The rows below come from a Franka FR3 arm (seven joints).
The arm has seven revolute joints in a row. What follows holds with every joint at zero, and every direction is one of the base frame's.
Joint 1 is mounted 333 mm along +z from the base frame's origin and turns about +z.
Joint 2 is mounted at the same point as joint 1 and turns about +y.
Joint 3 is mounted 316 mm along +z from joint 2 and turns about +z.
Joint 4 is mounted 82.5 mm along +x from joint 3 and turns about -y.
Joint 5 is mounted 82.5 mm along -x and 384 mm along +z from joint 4 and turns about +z.
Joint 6 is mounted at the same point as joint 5 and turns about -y.
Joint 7 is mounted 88 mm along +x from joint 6 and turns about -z.
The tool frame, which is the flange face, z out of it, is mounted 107 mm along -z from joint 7; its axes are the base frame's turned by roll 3.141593, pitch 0 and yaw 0 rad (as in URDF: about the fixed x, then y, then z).
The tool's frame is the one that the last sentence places.
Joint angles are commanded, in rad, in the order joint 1, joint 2, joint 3, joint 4, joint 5, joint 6, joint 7. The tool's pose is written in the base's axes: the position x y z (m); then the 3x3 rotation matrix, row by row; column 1 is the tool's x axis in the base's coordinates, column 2 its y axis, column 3 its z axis. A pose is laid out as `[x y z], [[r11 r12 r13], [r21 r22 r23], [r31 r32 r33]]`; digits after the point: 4 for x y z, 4 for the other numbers.
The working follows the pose.
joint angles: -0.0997, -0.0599, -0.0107, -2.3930, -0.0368, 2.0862, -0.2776
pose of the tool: [0.4544 -0.0522 0.3226], [[0.9518 0.1830 -0.2460], [0.1877 -0.9822 -0.0043], [-0.2424 -0.0421 -0.9693]]
Where each joint sits with the arm in this pose, in the base's axes (m; each line is computed from the numbers above, not from the rounded line before):
joint 1: 0.0000 0.0000 0.3330
joint 2: 0.0000 0.0000 0.3330
joint 3: -0.0188 0.0019 0.6484
joint 4: 0.0630 -0.0072 0.6534
joint 5: 0.3957 -0.0439 0.4479
joint 6: 0.3957 -0.0439 0.4479
joint 7: 0.4807 -0.0517 0.4263
the tool: 0.4544 -0.0522 0.3226

